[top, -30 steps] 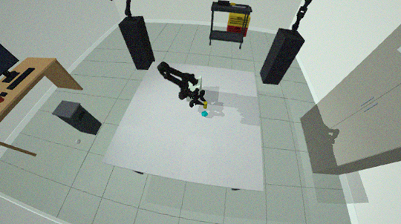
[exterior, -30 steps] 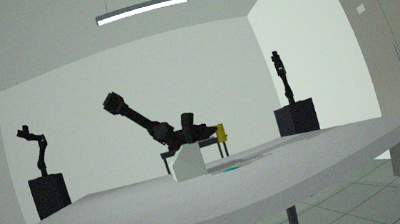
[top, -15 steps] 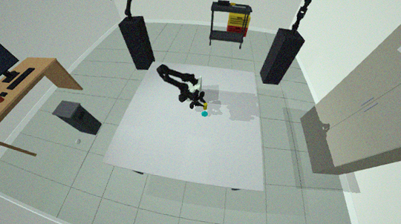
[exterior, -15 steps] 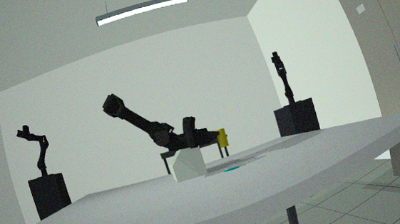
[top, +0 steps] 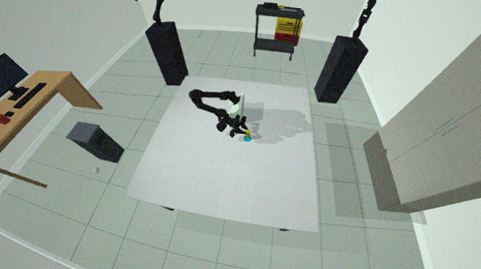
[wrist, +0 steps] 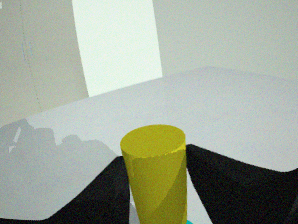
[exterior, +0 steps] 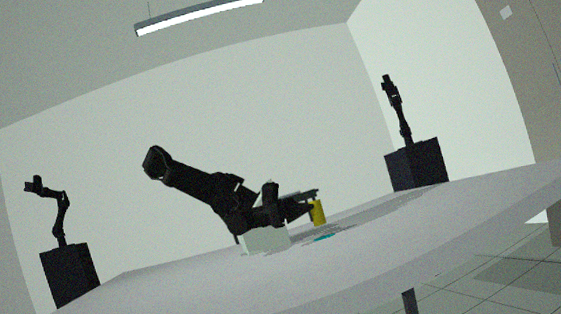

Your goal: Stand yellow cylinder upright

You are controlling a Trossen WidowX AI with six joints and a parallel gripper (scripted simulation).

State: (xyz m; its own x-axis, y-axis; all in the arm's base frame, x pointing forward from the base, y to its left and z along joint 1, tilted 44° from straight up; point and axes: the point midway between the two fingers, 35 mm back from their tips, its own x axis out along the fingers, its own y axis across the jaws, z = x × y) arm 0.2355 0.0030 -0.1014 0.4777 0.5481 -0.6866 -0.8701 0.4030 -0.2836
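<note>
The cyan circle lies 9 cm below my gripper tip. The rest, counted from my gripper tip: yellow cylinder 2 cm below.
</note>
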